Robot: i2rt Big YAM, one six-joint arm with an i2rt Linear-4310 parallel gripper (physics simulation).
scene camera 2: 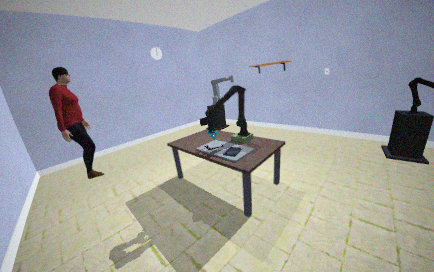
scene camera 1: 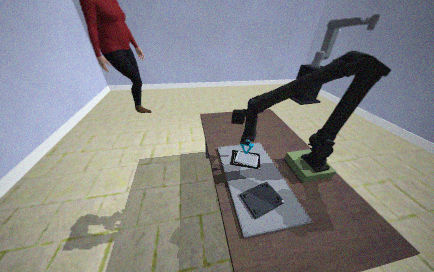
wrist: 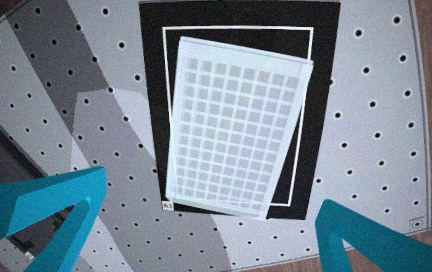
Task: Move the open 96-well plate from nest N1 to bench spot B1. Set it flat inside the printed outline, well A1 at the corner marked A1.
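The white 96-well plate lies on the black card of spot B1. In the wrist view it is turned relative to the white printed outline. Its upper right corner reaches the right line and its lower edge crosses the bottom line. Its lower left corner is beside the A1 label; which plate corner holds well A1 cannot be told. The dark nest N1 holds no visible plate. My gripper is open and empty above the plate, its teal fingers apart from it.
The card and nest are on a grey perforated board on the brown table. The arm's green base block stands beside the board. A person in red stands away from the table.
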